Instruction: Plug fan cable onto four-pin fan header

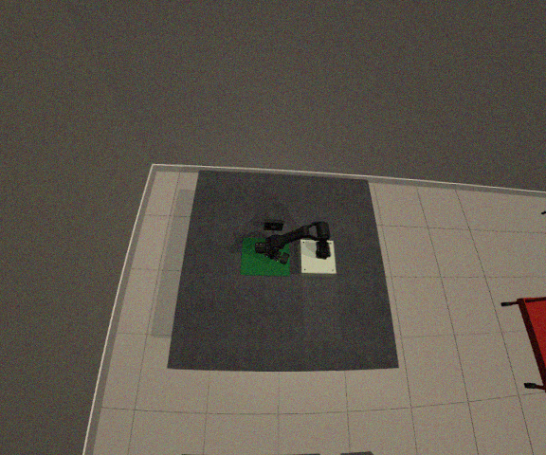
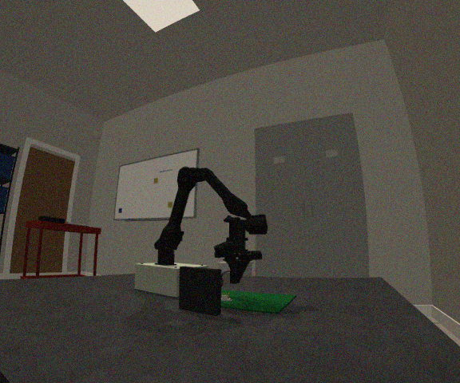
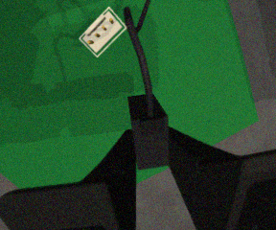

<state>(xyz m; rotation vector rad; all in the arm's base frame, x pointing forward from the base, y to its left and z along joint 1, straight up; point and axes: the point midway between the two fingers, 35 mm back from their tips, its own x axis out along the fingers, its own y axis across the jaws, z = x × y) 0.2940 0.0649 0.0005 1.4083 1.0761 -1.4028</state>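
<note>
Right now the dark plug is 10 mm to the right of my gripper tip and 10 mm above it. From my gripper tip the other things lie so: white four-pin fan header: 70 mm to the right, 60 mm below; green board: 80 mm below, 40 mm ahead, 20 mm to the right; black fan: 210 mm to the right, 20 mm ahead, 10 mm below.
</note>
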